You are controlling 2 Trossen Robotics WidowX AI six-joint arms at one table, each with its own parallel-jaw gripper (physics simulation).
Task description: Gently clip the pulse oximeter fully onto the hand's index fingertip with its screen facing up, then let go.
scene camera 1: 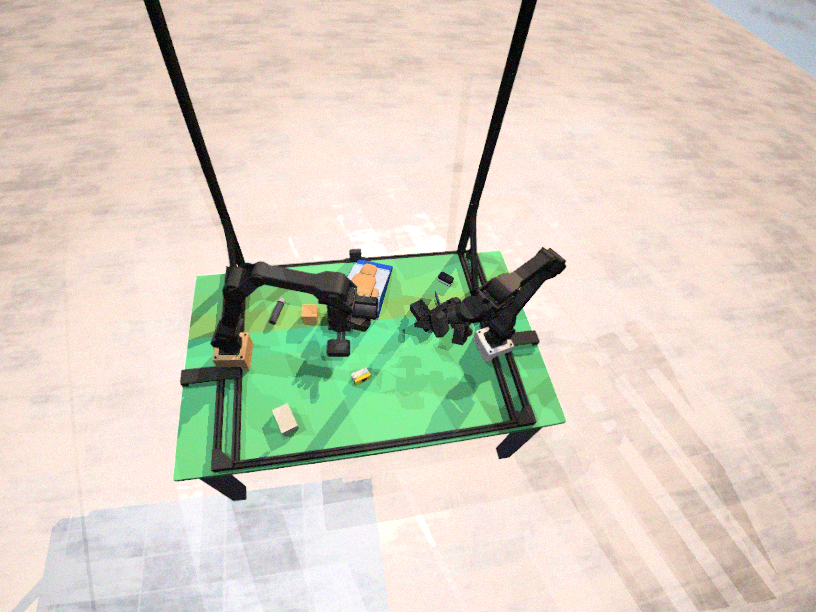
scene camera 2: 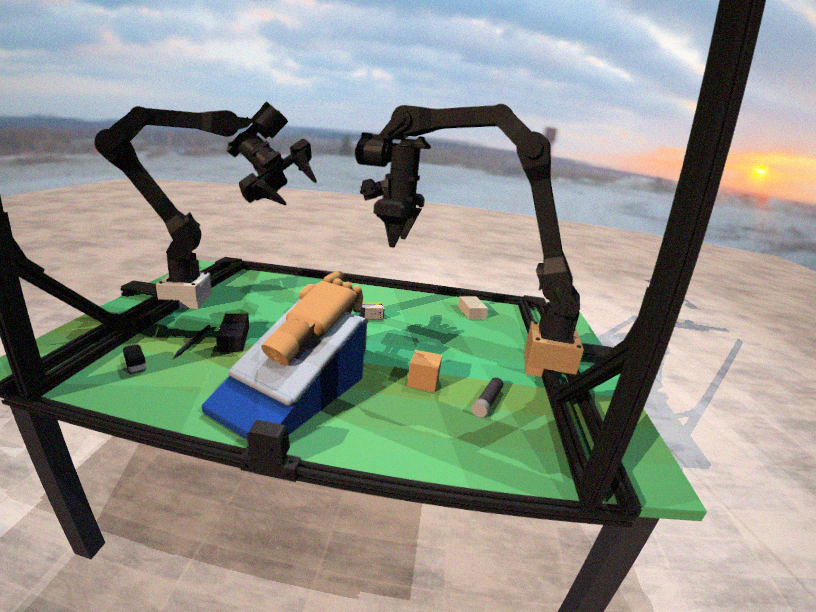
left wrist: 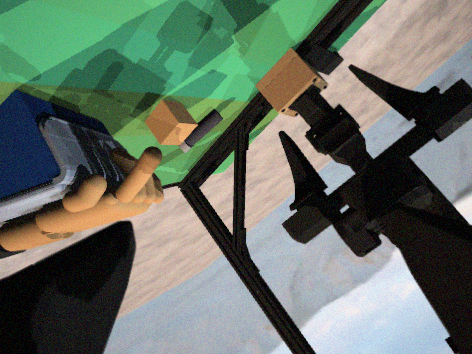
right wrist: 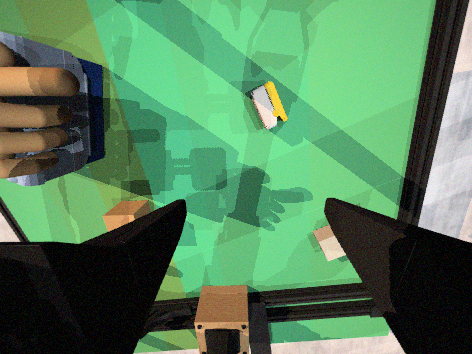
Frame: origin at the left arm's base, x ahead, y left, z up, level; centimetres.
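Where they show: left gripper, fingertip midpoint: [scene camera 1: 420,320] [scene camera 2: 301,192] [left wrist: 264,227]; right gripper, fingertip midpoint: [scene camera 1: 341,339] [scene camera 2: 397,243] [left wrist: 313,100] [right wrist: 255,205]; left arm's base at its link origin: [scene camera 1: 495,338] [scene camera 2: 183,278]; right arm's base at its link origin: [scene camera 1: 230,345] [scene camera 2: 556,334] [left wrist: 304,98] [right wrist: 222,340].
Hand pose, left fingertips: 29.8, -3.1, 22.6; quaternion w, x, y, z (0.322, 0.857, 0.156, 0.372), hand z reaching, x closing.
Things, the pixels of their top centre, and the offset from my left fingertips, as dx, dy, dz.
- white-and-yellow pulse oximeter at its top centre: [right wrist: 270,106] [scene camera 2: 372,304] [scene camera 1: 361,374] +17.4, -1.1, -25.3
- orange cube at its top centre: [left wrist: 179,134] [scene camera 2: 426,358] [right wrist: 121,228] [scene camera 1: 309,310] +26.7, -29.3, -23.5
- dark cylinder at its top centre: [scene camera 2: 490,389] [left wrist: 204,136] [scene camera 1: 276,308] +37.3, -35.3, -25.8
- cream block at its top centre: [right wrist: 345,243] [scene camera 2: 473,302] [scene camera 1: 284,417] +43.9, +4.7, -25.5
- black box at its top centre: [scene camera 2: 233,323] [scene camera 1: 424,312] -11.5, -16.2, -25.0
- pen at its top centre: [scene camera 2: 192,339] -19.5, -18.9, -27.6
- small dark item at its top centre: [scene camera 2: 132,350] [scene camera 1: 446,276] -26.5, -28.9, -25.2
The white-and-yellow pulse oximeter [scene camera 1: 360,376] [scene camera 2: 373,311] [right wrist: 267,106] lies on the table, apart from the hand. The orange hand [scene camera 1: 364,281] [scene camera 2: 322,306] [left wrist: 85,210] rests on a blue wedge [scene camera 2: 316,401] [right wrist: 96,110] with a pale pad; its index finger [left wrist: 140,172] [right wrist: 40,81] is bare. My right gripper [scene camera 2: 399,241] [left wrist: 313,100] [right wrist: 255,205] is open and empty, pointing down high above the table; the oximeter shows beyond its fingertips in the right wrist view. My left gripper [scene camera 1: 440,327] [scene camera 2: 299,191] is open and empty, raised and tilted. The oximeter's screen cannot be made out.
An orange cube [scene camera 1: 309,314] [scene camera 2: 425,370] and a dark cylinder [scene camera 1: 276,310] [scene camera 2: 488,397] lie beside the wedge. A cream block [scene camera 1: 285,418] [scene camera 2: 472,307] lies near the front edge. A black box [scene camera 2: 232,331], a pen [scene camera 2: 192,342] and a small dark item [scene camera 2: 134,358] lie on the wedge's other side.
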